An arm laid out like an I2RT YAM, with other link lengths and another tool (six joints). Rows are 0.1 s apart.
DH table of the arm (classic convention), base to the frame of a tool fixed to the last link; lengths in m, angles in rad. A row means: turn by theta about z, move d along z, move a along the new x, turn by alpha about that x. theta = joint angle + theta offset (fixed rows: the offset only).
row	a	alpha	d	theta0
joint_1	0.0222	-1.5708	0.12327	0
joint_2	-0.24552	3.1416	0	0
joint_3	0.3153	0	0	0.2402
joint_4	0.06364	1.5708	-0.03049	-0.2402
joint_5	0	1.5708	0.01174	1.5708
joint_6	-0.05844	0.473	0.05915	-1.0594
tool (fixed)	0	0	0.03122	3.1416
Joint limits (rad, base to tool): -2.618..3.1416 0..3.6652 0..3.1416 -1.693..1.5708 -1.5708..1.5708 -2.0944..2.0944
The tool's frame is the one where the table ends.
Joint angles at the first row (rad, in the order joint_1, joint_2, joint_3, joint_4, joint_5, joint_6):
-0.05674, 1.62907, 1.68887, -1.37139, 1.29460, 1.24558
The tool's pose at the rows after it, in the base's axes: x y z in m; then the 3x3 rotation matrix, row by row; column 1 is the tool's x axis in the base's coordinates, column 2 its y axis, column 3 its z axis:
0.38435, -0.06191, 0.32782; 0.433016, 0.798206, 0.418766; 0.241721, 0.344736, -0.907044; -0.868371, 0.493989, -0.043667
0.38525, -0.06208, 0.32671; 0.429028, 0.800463, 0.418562; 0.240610, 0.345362, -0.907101; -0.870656, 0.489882, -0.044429
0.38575, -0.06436, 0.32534; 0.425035, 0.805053, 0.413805; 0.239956, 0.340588, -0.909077; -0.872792, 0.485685, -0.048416
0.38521, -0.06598, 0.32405; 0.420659, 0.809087, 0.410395; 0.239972, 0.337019, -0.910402; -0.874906, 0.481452, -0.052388
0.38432, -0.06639, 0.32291; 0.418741, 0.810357, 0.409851; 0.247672, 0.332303, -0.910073; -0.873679, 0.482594, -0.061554
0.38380, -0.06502, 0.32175; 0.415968, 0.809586, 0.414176; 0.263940, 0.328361, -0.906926; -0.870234, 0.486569, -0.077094
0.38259, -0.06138, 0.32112; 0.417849, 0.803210, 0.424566; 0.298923, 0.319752, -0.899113; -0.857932, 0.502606, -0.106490
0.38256, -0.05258, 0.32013; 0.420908, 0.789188, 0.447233; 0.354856, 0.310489, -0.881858; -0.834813, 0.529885, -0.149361
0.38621, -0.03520, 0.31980; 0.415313, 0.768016, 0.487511; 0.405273, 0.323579, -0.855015; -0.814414, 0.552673, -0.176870
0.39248, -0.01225, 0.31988; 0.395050, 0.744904, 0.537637; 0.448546, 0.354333, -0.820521; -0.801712, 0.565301, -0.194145
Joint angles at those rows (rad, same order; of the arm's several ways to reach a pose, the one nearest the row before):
-0.06134, 1.63519, 1.69046, -1.37294, 1.29470, 1.24711
-0.06136, 1.63979, 1.69197, -1.37289, 1.29620, 1.24560
-0.06749, 1.64440, 1.69350, -1.37288, 1.29466, 1.24251
-0.07209, 1.64442, 1.69043, -1.37288, 1.29316, 1.23944
-0.07516, 1.64136, 1.68584, -1.37291, 1.28396, 1.23795
-0.07518, 1.63832, 1.68280, -1.37292, 1.26712, 1.23487
-0.07363, 1.62915, 1.67822, -1.37294, 1.23036, 1.23332
-0.06293, 1.61994, 1.67511, -1.37292, 1.17377, 1.23640
-0.02618, 1.62288, 1.68274, -1.37293, 1.13381, 1.24406
0.02731, 1.64126, 1.70573, -1.37445, 1.10915, 1.24713

